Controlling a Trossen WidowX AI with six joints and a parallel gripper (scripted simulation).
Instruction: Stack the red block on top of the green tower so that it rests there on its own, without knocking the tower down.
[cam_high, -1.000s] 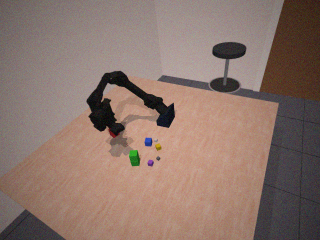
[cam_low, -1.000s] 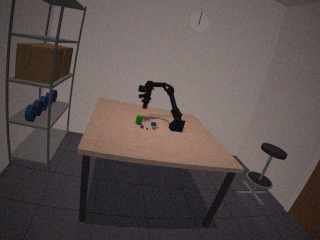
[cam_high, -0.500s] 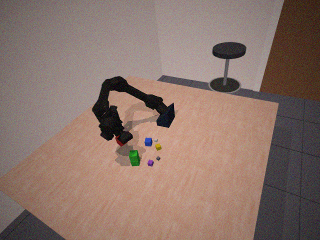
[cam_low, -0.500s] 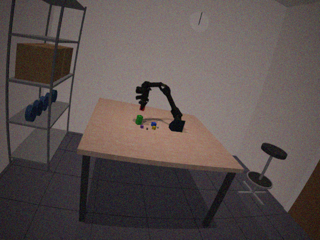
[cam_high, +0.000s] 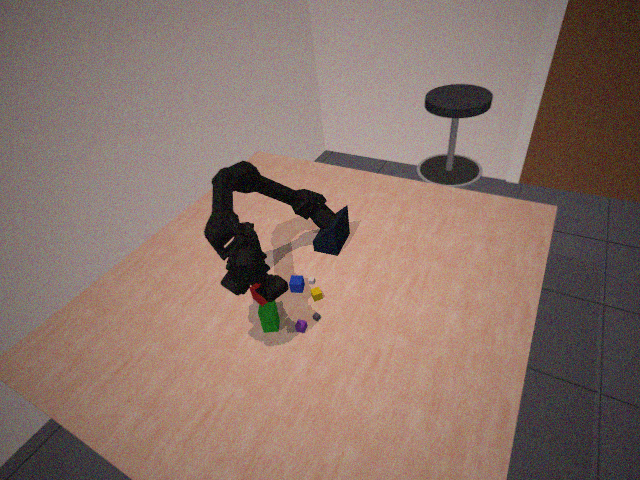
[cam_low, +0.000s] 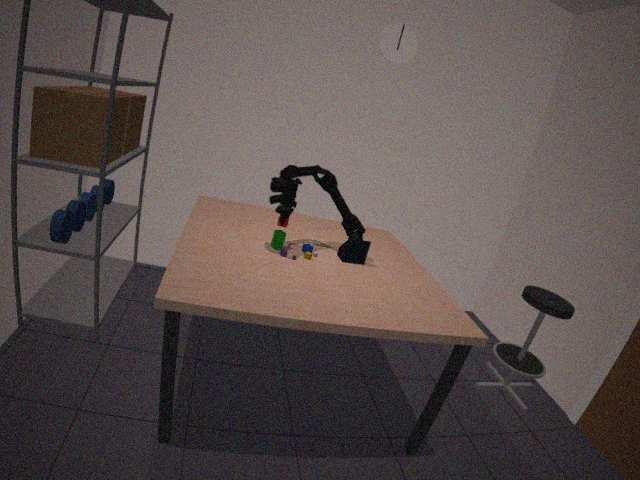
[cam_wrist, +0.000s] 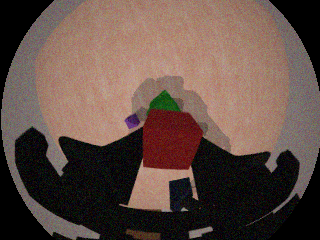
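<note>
My gripper tip is now 11 cm above the purple block, 9 cm to the right of it and 2 cm past it. Round my gripper tip: blue block (15 cm behind, 11 cm below); then yellow block (14 cm behind, 11 cm below, 7 cm to the left).
</note>
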